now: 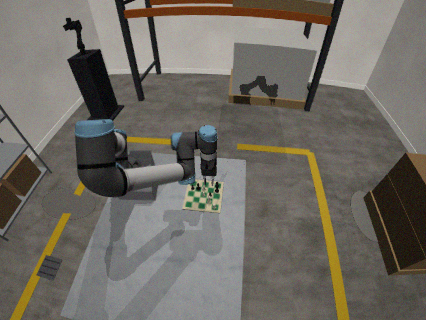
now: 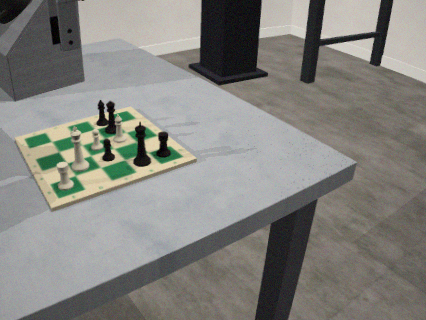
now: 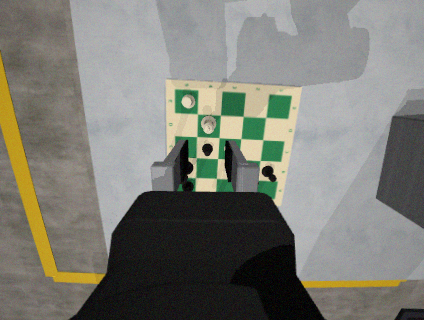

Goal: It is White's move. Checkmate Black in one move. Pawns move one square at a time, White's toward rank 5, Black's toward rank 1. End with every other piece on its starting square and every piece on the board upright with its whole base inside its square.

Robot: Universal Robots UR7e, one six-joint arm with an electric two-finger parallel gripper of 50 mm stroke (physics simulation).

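Frame: origin at the arm's base, x ahead, y left, z up, level; centimetres.
Seen in the pictures: gripper, fingertip midpoint: [image 1: 208,184] [image 2: 65,45] [image 3: 206,152].
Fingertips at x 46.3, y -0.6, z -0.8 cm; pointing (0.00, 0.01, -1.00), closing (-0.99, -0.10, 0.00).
Offsets run from my fingertips to a thing's top centre. Level surfaces: height alone.
The chessboard {dx -4.3, dy +4.0, dz -17.6 cm} [image 1: 190,208] [image 2: 97,178] [image 3: 170,112] lies on the table. The white rook {dx +3.5, dy -3.2, dz -14.3 cm} [image 2: 63,176] [image 3: 188,101] stands on E5. The white king {dx -0.1, dy -0.1, dz -11.3 cm} [image 2: 78,156] [image 3: 208,124] is on D4. The black pawn {dx -0.4, dy +4.4, dz -14.5 cm} [image 2: 107,150] [image 3: 207,149] is on C4, the white pawn {dx -4.2, dy +3.8, dz -14.5 cm} [image 2: 96,140] on C3. A white bishop-like piece {dx -4.9, dy +7.8, dz -13.2 cm} [image 2: 119,131] is on B3. The black king {dx +3.0, dy +8.3, dz -11.3 cm} [image 2: 141,147] is on B5, the black rook {dx +2.4, dy +12.0, dz -14.3 cm} [image 2: 163,145] on A5, the black queen {dx -8.4, dy +7.9, dz -12.3 cm} [image 2: 111,119] on B2, a black bishop {dx -11.8, dy +7.3, dz -13.2 cm} [image 2: 101,114] on B1. All stand upright. My gripper [image 1: 209,179] [image 3: 206,152] is open, empty, above the board; its fingers hide several squares.
The grey table {dz -18.2 cm} [image 1: 165,280] [image 2: 240,185] carries the board and a grey block [image 2: 42,67] [image 3: 400,165] beside it. A black pedestal [image 1: 95,82] and a tall rack [image 1: 131,60] stand further off. Cartons [image 1: 405,220] stand at the right.
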